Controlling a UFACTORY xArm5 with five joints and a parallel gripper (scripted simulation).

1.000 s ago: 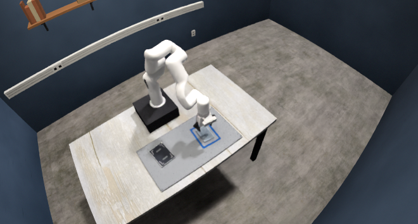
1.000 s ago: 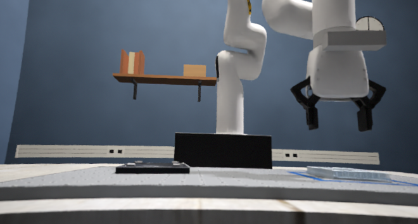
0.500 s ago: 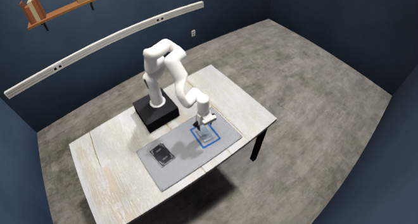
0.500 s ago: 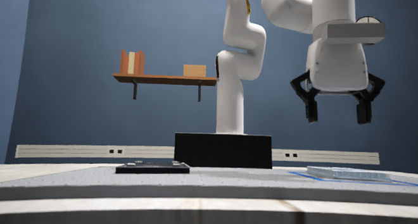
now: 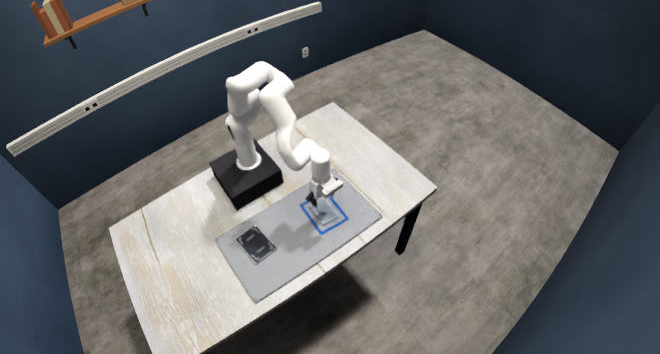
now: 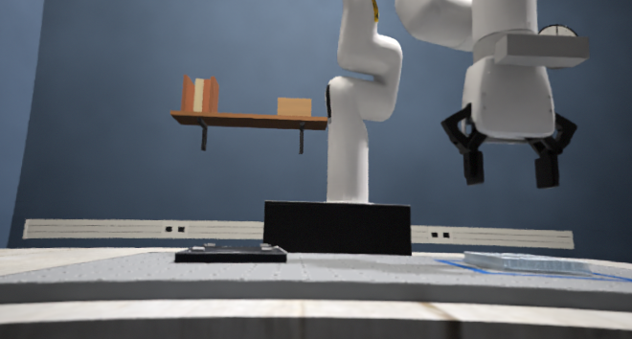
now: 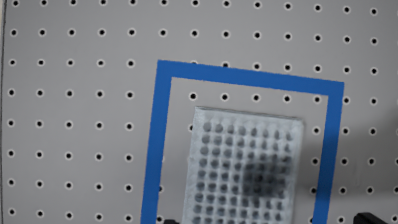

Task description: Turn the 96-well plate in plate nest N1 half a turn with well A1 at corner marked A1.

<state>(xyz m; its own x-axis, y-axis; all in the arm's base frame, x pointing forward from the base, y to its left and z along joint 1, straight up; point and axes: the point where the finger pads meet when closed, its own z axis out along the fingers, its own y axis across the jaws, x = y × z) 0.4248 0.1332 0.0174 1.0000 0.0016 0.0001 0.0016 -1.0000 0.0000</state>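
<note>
Now: hand 100 mm above the 96-well plate. Round my hand: black plate nest: 340 mm to the right, 100 mm below, 60 mm behind.
</note>
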